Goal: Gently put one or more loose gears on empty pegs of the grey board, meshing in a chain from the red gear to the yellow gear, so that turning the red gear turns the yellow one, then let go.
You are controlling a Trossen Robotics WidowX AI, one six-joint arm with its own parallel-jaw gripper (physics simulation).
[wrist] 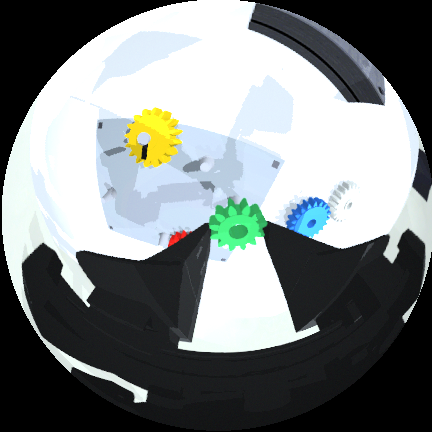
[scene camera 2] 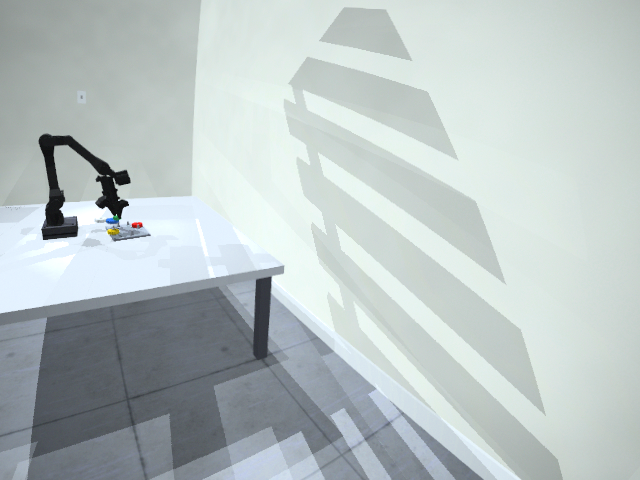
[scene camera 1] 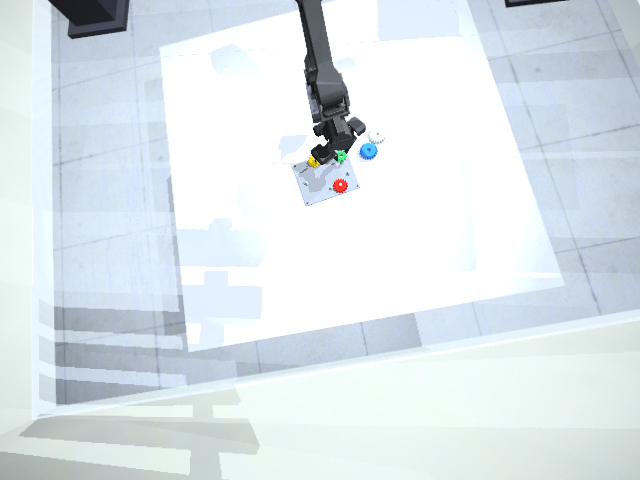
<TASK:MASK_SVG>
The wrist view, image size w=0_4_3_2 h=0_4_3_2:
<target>gripper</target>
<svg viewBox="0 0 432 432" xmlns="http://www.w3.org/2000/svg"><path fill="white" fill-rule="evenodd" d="M425 243L407 228L401 233L396 245L399 251L391 263L383 255L389 234L340 248L266 220L266 226L262 227L264 243L283 291L294 330L299 332L317 325L319 331L276 346L233 352L177 348L179 341L192 342L210 253L211 229L208 222L204 222L176 242L144 259L123 258L89 250L76 251L75 257L79 266L94 285L94 289L86 298L89 307L60 273L63 264L56 251L45 243L40 243L22 261L21 272L26 301L43 338L67 355L92 367L111 372L147 390L145 401L134 402L132 391L111 380L91 375L72 366L70 373L89 389L131 413L163 424L198 430L237 430L268 425L302 414L333 398L359 379L383 355L405 324L402 315L417 299L423 280Z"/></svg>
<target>green gear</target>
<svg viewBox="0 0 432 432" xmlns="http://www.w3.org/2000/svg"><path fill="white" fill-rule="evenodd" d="M257 203L249 206L246 198L243 197L239 204L234 204L234 201L228 198L226 207L223 208L221 205L215 205L215 214L209 216L208 225L211 229L210 238L217 239L218 247L228 244L228 249L231 251L236 245L239 245L244 250L245 244L248 242L256 245L255 236L264 236L262 227L266 226L267 222Z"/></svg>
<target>blue gear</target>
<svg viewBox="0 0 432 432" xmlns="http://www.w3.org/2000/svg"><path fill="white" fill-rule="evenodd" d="M316 196L314 198L309 196L308 201L302 199L301 204L296 203L297 207L291 209L292 214L287 215L289 220L286 220L286 228L311 238L314 234L318 234L319 230L323 230L322 226L326 225L325 221L329 219L330 211L328 209L330 207L324 200Z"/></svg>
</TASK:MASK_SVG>
